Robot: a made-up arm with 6 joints.
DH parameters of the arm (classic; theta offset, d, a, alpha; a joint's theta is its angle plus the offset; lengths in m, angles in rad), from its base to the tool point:
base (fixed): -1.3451 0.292 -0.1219 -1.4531
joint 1: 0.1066 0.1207 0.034 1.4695
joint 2: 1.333 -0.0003 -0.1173 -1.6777
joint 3: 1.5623 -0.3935 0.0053 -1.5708
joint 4: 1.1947 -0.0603 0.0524 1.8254
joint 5: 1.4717 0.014 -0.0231 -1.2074
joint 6: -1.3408 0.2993 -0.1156 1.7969
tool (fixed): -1.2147 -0.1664 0 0
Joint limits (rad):
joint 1: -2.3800..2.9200
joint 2: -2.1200..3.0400
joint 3: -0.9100..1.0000
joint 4: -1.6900..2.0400
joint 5: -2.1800..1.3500
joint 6: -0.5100..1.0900
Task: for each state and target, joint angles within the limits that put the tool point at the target. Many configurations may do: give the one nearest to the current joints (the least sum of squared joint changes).
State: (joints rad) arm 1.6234 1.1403 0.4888 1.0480 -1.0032 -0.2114
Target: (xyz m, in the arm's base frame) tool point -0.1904 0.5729 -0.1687
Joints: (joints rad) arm 2.3259 0.5709 0.1979 0.9620 -1.0184 -0.4060
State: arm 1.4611 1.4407 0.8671 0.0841 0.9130 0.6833
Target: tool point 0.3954 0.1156 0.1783
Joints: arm 1.6599 0.7016 0.4514 -0.3019 0.6007 0.5500
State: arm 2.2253 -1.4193 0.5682 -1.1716 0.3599 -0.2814
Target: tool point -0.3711 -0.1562 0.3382
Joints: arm 1.8764 -2.0850 0.9295 -1.5086 0.7167 -0.0363
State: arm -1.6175 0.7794 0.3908 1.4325 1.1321 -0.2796
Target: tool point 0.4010 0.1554 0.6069
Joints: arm -2.0264 0.6419 -0.1101 1.6208 1.3500 -0.3452
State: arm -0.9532 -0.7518 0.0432 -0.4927 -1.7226 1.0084
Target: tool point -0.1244 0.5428 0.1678
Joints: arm -0.7264 -1.6212 0.2385 -0.5017 -1.3071 1.0900
